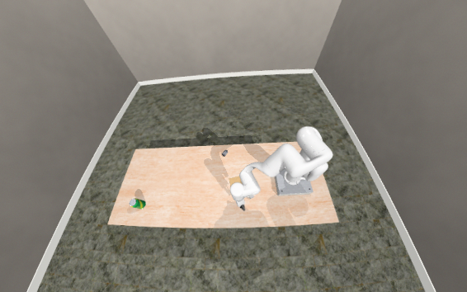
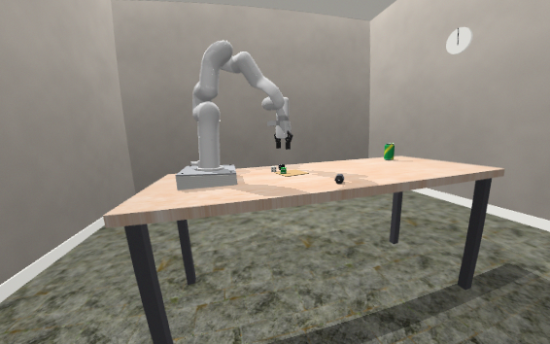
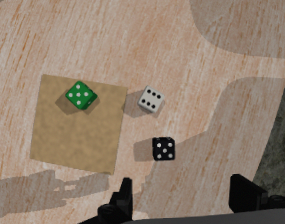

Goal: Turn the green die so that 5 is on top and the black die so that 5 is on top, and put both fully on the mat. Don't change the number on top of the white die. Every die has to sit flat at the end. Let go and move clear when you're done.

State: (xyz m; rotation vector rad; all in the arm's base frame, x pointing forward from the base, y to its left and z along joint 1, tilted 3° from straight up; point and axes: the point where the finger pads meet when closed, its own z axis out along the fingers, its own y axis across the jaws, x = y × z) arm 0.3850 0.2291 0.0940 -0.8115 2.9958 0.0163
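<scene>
Now: the black die 120 mm below my hand, 10 mm to the right of it and 10 mm behind it. Round my hand: white die 120 mm below, 70 mm behind, 60 mm to the right; then green die 150 mm to the right, 120 mm below, 20 mm behind; then tan mat 140 mm to the right, 130 mm below, 20 mm ahead.
</scene>
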